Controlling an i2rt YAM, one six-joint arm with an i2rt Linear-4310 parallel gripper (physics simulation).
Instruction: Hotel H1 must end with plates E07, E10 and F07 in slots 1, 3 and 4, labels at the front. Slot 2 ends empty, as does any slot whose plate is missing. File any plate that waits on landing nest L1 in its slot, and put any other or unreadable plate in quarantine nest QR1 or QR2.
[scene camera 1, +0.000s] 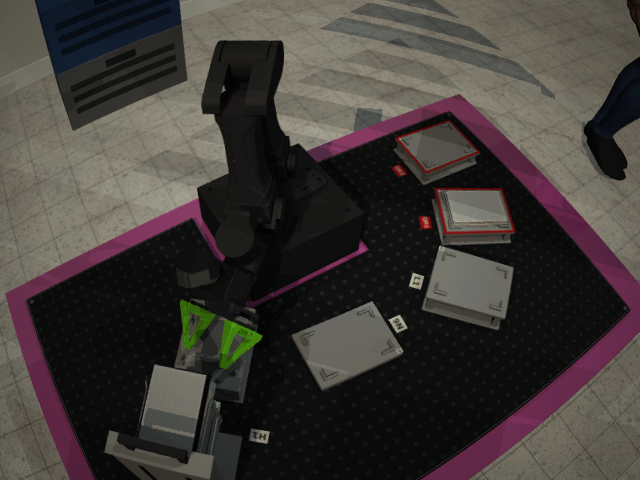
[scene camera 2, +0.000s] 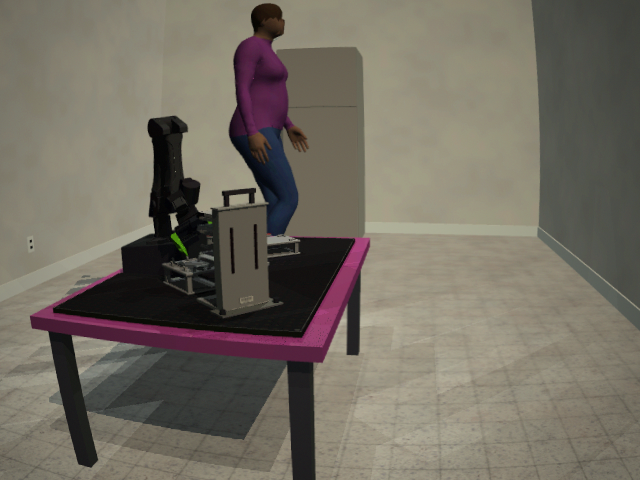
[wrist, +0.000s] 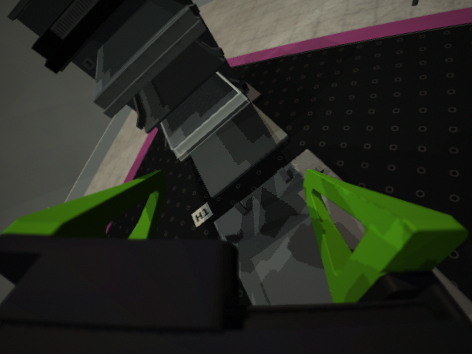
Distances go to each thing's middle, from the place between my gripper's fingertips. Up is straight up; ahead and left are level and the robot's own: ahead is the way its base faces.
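Upright tower (scene camera 2: 246, 281): from my hand, 160 mm to the right, 140 mm ahead. N6 nest (scene camera 1: 336, 350): from my hand, 260 mm to the left, 80 mm ahead, 120 mm below.
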